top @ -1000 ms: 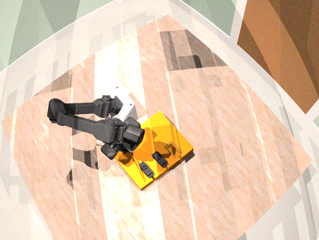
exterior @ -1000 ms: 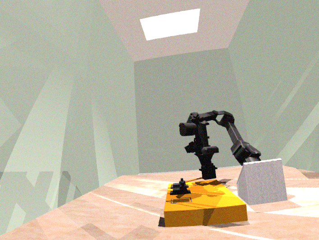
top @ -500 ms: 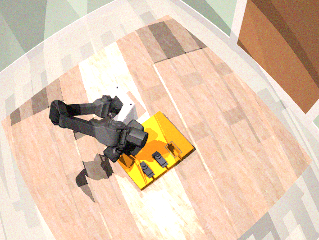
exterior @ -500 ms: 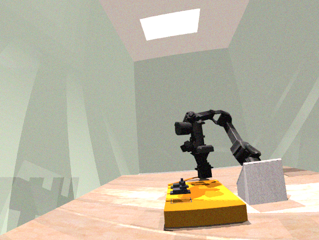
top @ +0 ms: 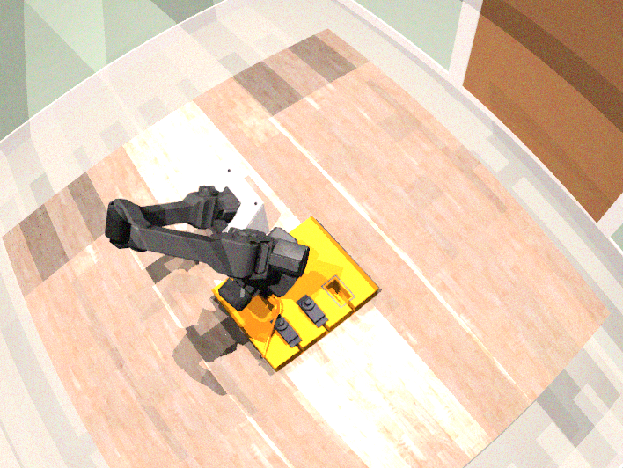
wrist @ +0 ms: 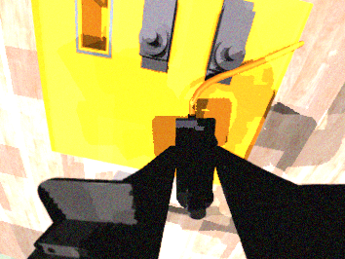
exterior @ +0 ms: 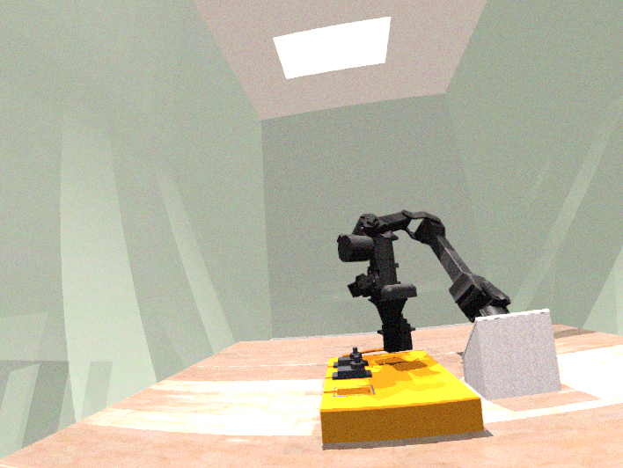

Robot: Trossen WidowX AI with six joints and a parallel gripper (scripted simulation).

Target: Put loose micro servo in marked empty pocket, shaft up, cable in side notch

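My gripper tip is 1 cm past the yellow deck, 6 cm to the right of it and 10 cm above it.
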